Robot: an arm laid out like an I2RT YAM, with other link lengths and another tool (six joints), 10 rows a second.
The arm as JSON. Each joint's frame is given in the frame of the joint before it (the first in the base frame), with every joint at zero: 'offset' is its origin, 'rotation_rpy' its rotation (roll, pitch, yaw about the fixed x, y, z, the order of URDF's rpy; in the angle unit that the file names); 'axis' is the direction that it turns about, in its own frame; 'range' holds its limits. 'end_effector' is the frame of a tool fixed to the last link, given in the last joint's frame.
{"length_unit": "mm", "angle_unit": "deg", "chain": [
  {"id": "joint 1", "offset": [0.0, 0.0, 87.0], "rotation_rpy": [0.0, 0.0, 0.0], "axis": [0.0, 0.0, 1.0], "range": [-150.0, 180.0]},
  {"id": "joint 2", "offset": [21.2, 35.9, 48.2], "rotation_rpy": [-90.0, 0.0, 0.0], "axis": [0.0, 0.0, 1.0], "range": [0.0, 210.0]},
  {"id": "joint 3", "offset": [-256.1, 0.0, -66.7], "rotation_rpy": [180.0, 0.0, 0.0], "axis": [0.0, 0.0, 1.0], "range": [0.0, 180.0]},
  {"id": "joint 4", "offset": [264.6, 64.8, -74.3], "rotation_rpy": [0.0, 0.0, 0.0], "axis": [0.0, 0.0, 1.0], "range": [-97.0, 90.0]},
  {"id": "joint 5", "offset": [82.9, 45.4, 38.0], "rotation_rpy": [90.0, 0.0, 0.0], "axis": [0.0, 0.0, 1.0], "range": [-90.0, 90.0]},
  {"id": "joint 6", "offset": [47.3, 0.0, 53.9], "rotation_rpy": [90.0, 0.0, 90.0], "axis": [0.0, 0.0, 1.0], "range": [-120.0, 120.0]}
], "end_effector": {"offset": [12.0, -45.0, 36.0], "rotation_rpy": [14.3, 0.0, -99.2]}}
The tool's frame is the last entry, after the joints.
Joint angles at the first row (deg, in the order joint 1, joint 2, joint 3, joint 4, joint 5, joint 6):
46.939 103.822 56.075 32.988 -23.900 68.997
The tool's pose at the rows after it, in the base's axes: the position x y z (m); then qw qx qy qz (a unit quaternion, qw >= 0):
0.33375, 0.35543, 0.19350, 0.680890, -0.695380, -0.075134, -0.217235
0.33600, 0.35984, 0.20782, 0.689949, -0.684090, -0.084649, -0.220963
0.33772, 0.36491, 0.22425, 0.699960, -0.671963, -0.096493, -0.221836
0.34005, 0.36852, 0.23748, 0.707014, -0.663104, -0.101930, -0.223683
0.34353, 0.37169, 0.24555, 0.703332, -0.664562, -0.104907, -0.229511
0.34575, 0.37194, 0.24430, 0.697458, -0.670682, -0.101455, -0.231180
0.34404, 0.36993, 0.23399, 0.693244, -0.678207, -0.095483, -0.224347
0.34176, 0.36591, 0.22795, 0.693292, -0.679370, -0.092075, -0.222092
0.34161, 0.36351, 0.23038, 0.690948, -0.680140, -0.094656, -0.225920
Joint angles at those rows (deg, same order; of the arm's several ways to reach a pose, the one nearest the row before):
46.934 104.414 58.282 33.055 -25.096 69.167
46.942 104.020 59.937 32.820 -25.870 69.035
46.964 103.545 61.929 32.185 -27.077 68.906
46.937 103.315 63.780 31.510 -27.682 69.081
46.983 103.532 65.909 29.401 -27.173 68.274
46.934 103.868 66.626 28.098 -26.544 67.940
46.935 104.057 65.433 28.212 -26.477 68.252
46.796 103.670 63.741 29.331 -26.579 68.606
46.635 103.061 63.523 28.822 -26.466 68.000

